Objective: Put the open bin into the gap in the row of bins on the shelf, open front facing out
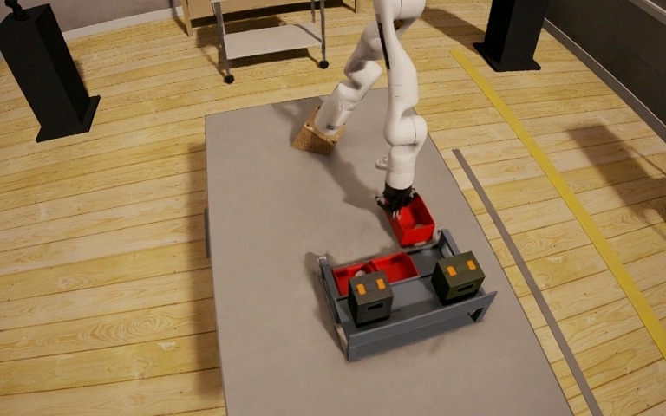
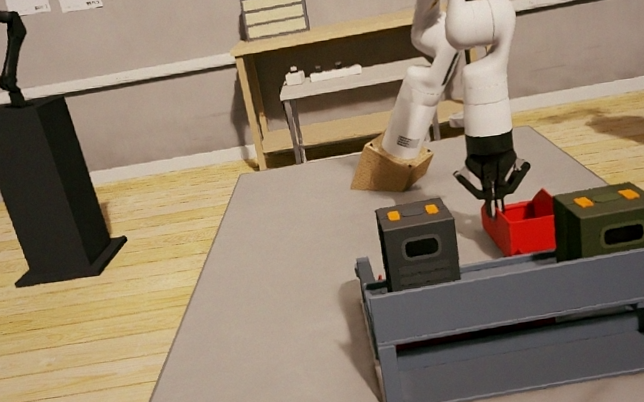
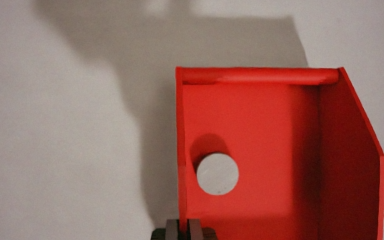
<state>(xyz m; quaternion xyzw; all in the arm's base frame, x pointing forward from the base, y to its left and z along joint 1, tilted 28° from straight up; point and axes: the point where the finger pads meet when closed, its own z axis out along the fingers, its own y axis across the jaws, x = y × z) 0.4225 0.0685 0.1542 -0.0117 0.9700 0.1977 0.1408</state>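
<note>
Now: hand 6 cm above the grey round part, 3 cm past it and 2 cm to the right of it. Round my hand: dark grey box: 31 cm ahead, 16 cm to the right, 8 cm above; green box: 29 cm ahead, 7 cm to the left, 7 cm above; grey shelf: 23 cm ahead, 4 cm to the right, 1 cm below.
</note>
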